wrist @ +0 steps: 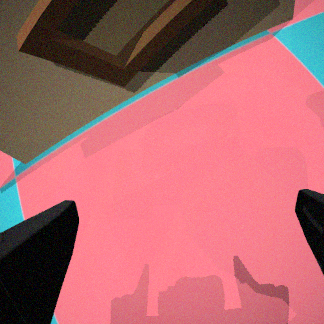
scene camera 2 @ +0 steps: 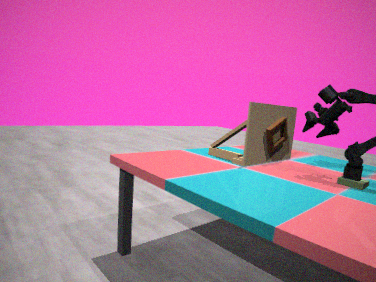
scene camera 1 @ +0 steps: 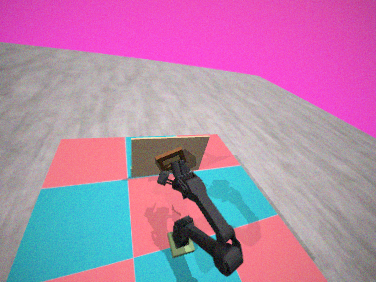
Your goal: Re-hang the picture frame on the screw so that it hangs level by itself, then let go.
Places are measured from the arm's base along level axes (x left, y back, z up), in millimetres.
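Pixels of known places: gripper, fingertip midpoint: (wrist: 190, 207) (scene camera 2: 309, 134); arm's base, link origin: (scene camera 2: 352, 178) (scene camera 1: 180, 239).
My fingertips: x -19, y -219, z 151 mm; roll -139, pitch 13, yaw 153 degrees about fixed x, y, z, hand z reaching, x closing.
Observation:
Ahead of a thing's pixels: the offset from my fingertips to its top centre. Level surfaces: height alone.
The brown picture frame {dy -187, dx -46, dz +66 mm} (scene camera 1: 169, 153) (scene camera 2: 270, 138) (wrist: 90, 60) is against the front of the upright tan board (scene camera 1: 142, 155) (scene camera 2: 257, 135) (wrist: 30, 110), clear of the table top. It is tilted, its top edge rising to the right in the first scene view. Part of it shows at the top of the wrist view. The screw cannot be made out. My gripper (scene camera 1: 170, 175) (scene camera 2: 310, 134) (wrist: 190, 207) is open and empty. It is in front of the board, apart from the frame, with its fingers pointing down and toward the board.
A wooden brace (scene camera 2: 230, 134) and foot {dy -386, dx +116, dz -139 mm} (scene camera 2: 225, 154) stand behind the board. The arm's base sits on a green block (scene camera 1: 181, 245) (scene camera 2: 353, 183) in front of the board. The table {dz -177 mm} (scene camera 1: 80, 220) (scene camera 2: 220, 200) has pink and cyan squares. Shadows of the arm fall on it.

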